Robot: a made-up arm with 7 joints. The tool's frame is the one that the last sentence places.
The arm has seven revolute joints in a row. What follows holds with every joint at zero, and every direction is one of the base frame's. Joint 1 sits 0.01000 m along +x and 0.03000 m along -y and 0.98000 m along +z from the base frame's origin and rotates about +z. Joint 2 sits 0.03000 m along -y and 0.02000 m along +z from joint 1 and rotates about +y. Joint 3 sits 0.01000 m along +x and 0.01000 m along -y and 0.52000 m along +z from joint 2 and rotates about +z. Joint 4 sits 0.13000 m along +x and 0.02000 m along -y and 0.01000 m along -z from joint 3 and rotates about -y. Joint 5 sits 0.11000 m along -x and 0.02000 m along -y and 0.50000 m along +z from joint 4 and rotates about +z. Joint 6 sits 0.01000 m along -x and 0.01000 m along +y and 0.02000 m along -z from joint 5 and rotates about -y. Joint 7 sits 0.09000 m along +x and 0.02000 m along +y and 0.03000 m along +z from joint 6 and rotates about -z. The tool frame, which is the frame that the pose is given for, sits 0.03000 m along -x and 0.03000 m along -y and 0.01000 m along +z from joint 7; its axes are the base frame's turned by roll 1.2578, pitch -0.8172 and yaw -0.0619 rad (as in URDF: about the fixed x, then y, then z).
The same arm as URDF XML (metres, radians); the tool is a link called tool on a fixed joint. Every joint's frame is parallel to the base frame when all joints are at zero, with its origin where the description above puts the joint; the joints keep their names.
<robot name="arm">
<link name="base"/>
<link name="link1"/>
<link name="link2"/>
<link name="link3"/>
<link name="link4"/>
<link name="link5"/>
<link name="link6"/>
<link name="link7"/>
<link name="tool"/>
<joint name="joint 1" type="continuous"><parent link="base"/><child link="link1"/><origin xyz="0.01 -0.03 0.98" rpy="0 0 0"/><axis xyz="0 0 1"/></joint>
<joint name="joint 2" type="continuous"><parent link="link1"/><child link="link2"/><origin xyz="0 -0.03 0.02" rpy="0 0 0"/><axis xyz="0 1 0"/></joint>
<joint name="joint 3" type="continuous"><parent link="link2"/><child link="link3"/><origin xyz="0.01 -0.01 0.52" rpy="0 0 0"/><axis xyz="0 0 1"/></joint>
<joint name="joint 4" type="continuous"><parent link="link3"/><child link="link4"/><origin xyz="0.13 -0.02 -0.01" rpy="0 0 0"/><axis xyz="0 -1 0"/></joint>
<joint name="joint 5" type="continuous"><parent link="link4"/><child link="link5"/><origin xyz="-0.11 -0.02 0.5" rpy="0 0 0"/><axis xyz="0 0 1"/></joint>
<joint name="joint 6" type="continuous"><parent link="link5"/><child link="link6"/><origin xyz="-0.01 0.01 -0.02" rpy="0 0 0"/><axis xyz="0 -1 0"/></joint>
<joint name="joint 7" type="continuous"><parent link="link6"/><child link="link7"/><origin xyz="0.09 0.02 0.03" rpy="0 0 0"/><axis xyz="0 0 -1"/></joint>
<joint name="tool_joint" type="fixed"><parent link="link7"/><child link="tool"/><origin xyz="-0.03 -0.03 0.01" rpy="1.2578 -0.8172 -0.0619"/></joint>
</robot>

